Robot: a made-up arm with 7 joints. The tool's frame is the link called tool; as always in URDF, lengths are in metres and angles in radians. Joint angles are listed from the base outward.
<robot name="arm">
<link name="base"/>
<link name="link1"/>
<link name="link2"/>
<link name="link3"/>
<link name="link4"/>
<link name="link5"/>
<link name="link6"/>
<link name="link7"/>
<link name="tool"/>
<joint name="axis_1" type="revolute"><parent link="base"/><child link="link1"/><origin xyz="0.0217 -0.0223 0.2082"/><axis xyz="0 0 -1"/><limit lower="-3.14" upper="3.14"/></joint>
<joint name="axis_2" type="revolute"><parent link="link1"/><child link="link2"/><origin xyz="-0.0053 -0.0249 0.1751"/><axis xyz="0 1 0"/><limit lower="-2.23" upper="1.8"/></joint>
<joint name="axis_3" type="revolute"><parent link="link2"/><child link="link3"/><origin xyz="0.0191 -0.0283 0.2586"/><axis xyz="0 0 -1"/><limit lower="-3.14" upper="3.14"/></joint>
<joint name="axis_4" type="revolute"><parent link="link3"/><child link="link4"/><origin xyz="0.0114 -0.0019 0.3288"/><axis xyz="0 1 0"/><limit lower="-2.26" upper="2.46"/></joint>
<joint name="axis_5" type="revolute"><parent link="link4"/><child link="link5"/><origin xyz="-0.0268 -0.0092 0.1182"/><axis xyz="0 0 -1"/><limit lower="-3.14" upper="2.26"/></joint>
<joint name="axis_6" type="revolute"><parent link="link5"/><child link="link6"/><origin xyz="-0.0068 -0.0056 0.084"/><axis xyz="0 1 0"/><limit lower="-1.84" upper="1.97"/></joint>
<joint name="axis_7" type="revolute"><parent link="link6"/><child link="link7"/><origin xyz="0.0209 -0.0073 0.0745"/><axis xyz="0 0 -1"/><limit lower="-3.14" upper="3.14"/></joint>
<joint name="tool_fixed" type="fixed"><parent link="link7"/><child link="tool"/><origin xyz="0 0.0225 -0.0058" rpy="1.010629 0.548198 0.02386"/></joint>
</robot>
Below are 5 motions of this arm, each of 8 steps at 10 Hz.
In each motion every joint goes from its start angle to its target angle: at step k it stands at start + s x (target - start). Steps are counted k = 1, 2, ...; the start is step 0. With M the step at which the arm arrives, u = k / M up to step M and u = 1 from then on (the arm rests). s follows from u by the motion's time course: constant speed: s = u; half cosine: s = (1 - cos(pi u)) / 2; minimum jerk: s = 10 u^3 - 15 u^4 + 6 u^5.
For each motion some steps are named. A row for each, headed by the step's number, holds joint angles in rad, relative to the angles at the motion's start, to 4 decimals.
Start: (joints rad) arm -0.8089 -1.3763 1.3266 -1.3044 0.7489 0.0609 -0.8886
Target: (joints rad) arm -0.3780 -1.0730 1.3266 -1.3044 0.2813 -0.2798 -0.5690
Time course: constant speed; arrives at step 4
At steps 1, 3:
1: 0.1077 0.0758 0.0000 0.0000 -0.1169 -0.0852 0.0799
3: 0.3232 0.2275 0.0000 0.0000 -0.3507 -0.2555 0.2397

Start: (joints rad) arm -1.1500 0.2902 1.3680 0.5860 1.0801 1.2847 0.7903
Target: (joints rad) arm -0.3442 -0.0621 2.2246 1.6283 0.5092 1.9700 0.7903
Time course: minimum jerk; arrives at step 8
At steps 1, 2, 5, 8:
1: 0.0129 -0.0057 0.0138 0.0167 -0.0092 0.0110 0.0000
2: 0.0834 -0.0365 0.0887 0.1079 -0.0591 0.0709 0.0000
5: 0.5840 -0.2553 0.6209 0.7555 -0.4138 0.4967 0.0000
8: 0.8058 -0.3523 0.8566 1.0423 -0.5709 0.6853 0.0000

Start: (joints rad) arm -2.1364 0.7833 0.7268 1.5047 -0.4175 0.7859 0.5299
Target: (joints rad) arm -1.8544 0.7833 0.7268 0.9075 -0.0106 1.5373 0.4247
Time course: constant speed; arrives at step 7
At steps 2, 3, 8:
2: 0.0806 0.0000 0.0000 -0.1706 0.1163 0.2147 -0.0301
3: 0.1209 0.0000 0.0000 -0.2559 0.1744 0.3220 -0.0451
8: 0.2820 0.0000 0.0000 -0.5972 0.4069 0.7514 -0.1052

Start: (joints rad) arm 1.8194 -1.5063 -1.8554 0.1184 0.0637 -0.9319 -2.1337
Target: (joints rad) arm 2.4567 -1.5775 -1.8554 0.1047 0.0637 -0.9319 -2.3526
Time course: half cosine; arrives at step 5
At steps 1, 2, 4, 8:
1: 0.0609 -0.0068 0.0000 -0.0013 0.0000 0.0000 -0.0209
2: 0.2202 -0.0246 0.0000 -0.0047 0.0000 0.0000 -0.0756
4: 0.5764 -0.0644 0.0000 -0.0124 0.0000 0.0000 -0.1980
8: 0.6373 -0.0712 0.0000 -0.0137 0.0000 0.0000 -0.2189

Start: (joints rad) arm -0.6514 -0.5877 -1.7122 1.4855 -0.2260 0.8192 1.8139
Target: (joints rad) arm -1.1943 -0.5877 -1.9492 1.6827 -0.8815 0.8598 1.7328
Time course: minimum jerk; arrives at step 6
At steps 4, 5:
4: -0.4290 0.0000 -0.1873 0.1558 -0.5179 0.0321 -0.0641
5: -0.5236 0.0000 -0.2286 0.1902 -0.6322 0.0392 -0.0782

